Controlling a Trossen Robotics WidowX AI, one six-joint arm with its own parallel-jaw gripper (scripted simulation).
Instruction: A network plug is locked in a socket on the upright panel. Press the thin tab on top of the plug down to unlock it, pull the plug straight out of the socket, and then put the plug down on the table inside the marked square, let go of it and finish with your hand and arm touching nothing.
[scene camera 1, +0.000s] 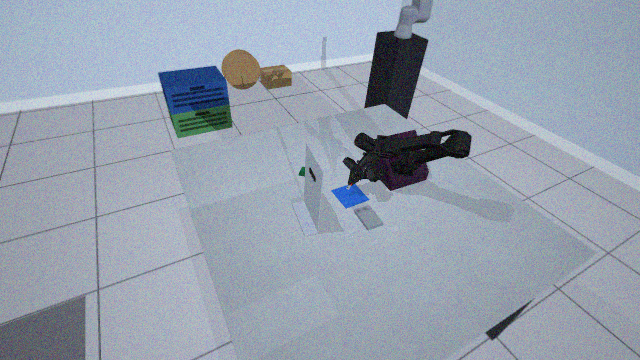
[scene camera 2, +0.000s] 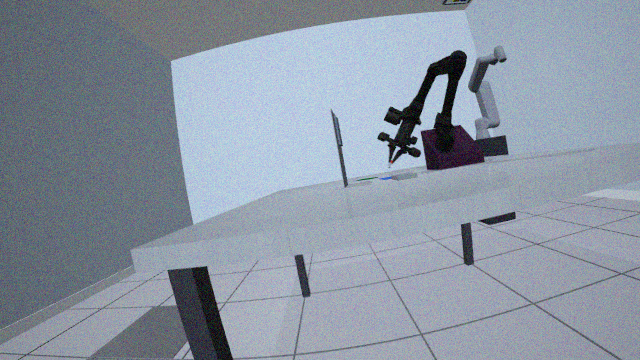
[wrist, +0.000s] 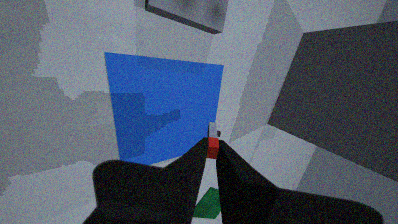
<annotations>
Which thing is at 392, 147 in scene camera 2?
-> The gripper.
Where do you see an upright panel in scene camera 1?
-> At 307, 212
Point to the gripper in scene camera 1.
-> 349, 184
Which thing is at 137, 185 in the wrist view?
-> The gripper.
</annotations>
